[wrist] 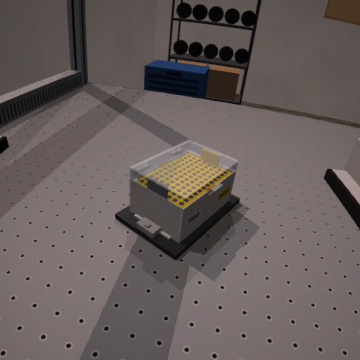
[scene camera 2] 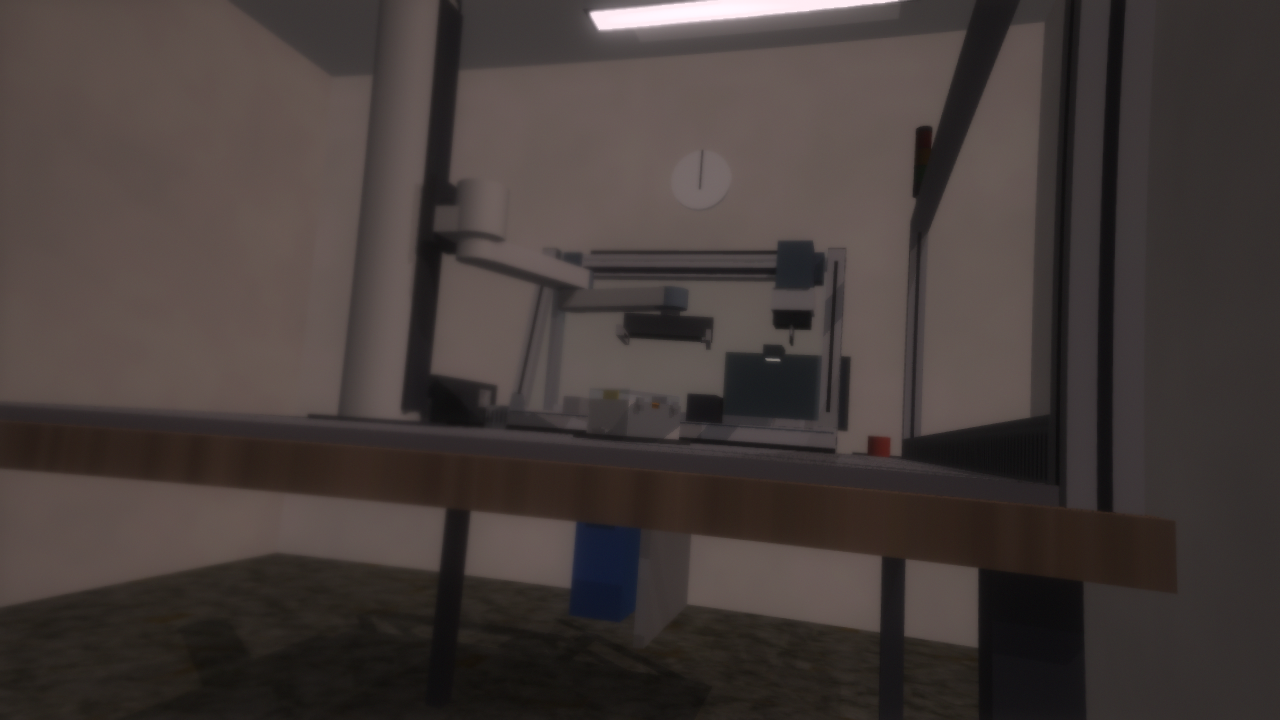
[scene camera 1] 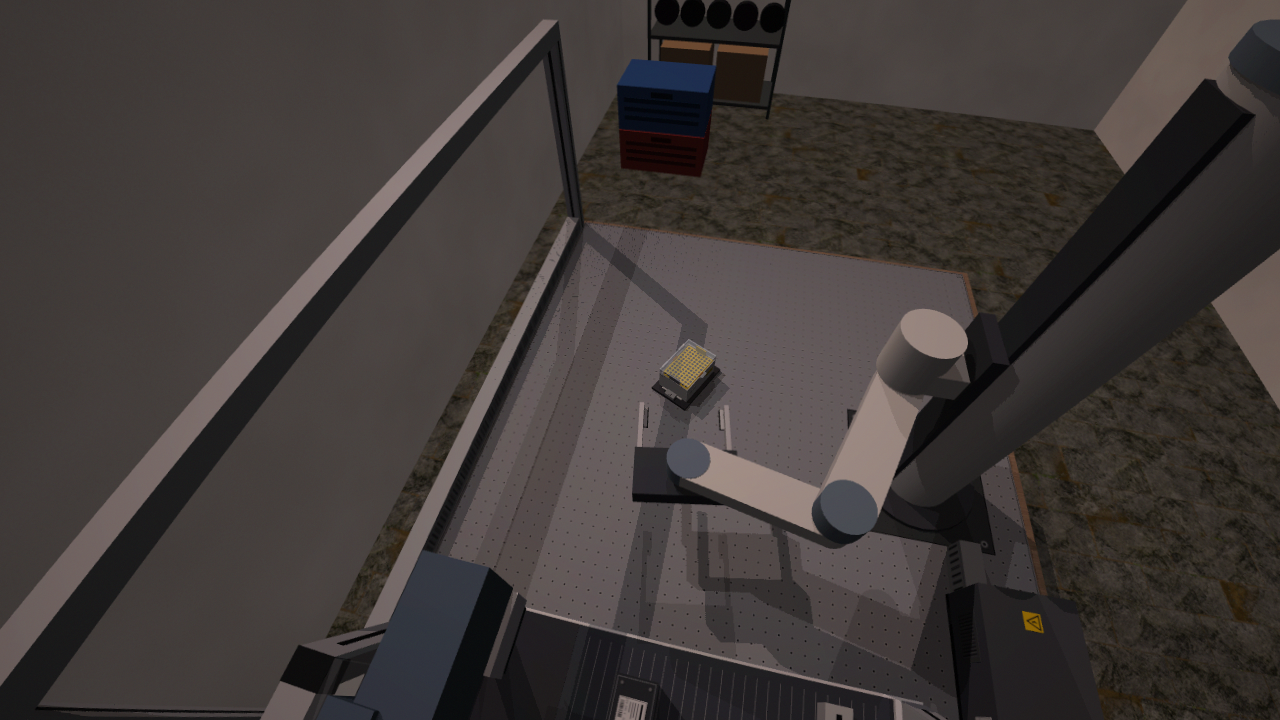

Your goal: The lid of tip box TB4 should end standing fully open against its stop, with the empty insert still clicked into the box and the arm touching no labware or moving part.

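Frame: origin at the arm's base, x ahead, y up, z right, level; centimetres.
Seen in the pictures: gripper, fingertip midpoint: (wrist: 168, 137) (scene camera 2: 662, 332) (scene camera 1: 683, 406); arm's base at its link origin: (scene camera 1: 912, 478).
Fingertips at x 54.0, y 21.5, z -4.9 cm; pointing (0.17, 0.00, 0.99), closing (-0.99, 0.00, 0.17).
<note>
Offsets run from my fingertips to a thing's top centre. "pt": to the spot under its first point.
Tip box TB4 @(dx +1.6, dy -12.5, dz +20.3 cm) (scene camera 1: 675, 386) (scene camera 2: 613, 418) (wrist: 156, 210) is a pale box on a dark base plate @(pt dx +0.4, dy -19.4, dz +11.6 cm) (wrist: 176, 251), turned at an angle on the perforated table. Its clear lid @(pt dx -3.6, dy -12.5, dz +21.8 cm) (wrist: 227, 164) lies closed over the box. The yellow insert @(dx +1.6, dy -12.8, dz +20.3 cm) (scene camera 1: 689, 366) (wrist: 187, 176) with its grid of holes shows through the lid; whether its clips are engaged cannot be told. My gripper (scene camera 1: 683, 418) (scene camera 2: 666, 338) is open and empty, raised above the table and to the near side of the box in scene camera 1. Its fingers are apart from the box and show at the wrist view's side edges.
A railed frame with a slotted channel (scene camera 1: 501, 358) (wrist: 40, 97) runs along the table's left side. The arm's column (scene camera 1: 1065, 358) (scene camera 2: 386, 223) stands at the right in scene camera 1. A gantry (scene camera 2: 680, 261) with a blue-grey head @(pt dx +19.9, dy +23.1, dz -41.5 cm) (scene camera 2: 794, 263) and a dark unit with a warning label @(pt dx -61.7, dy -8.7, dz -29.4 cm) (scene camera 1: 1011, 644) stand at the near end.
</note>
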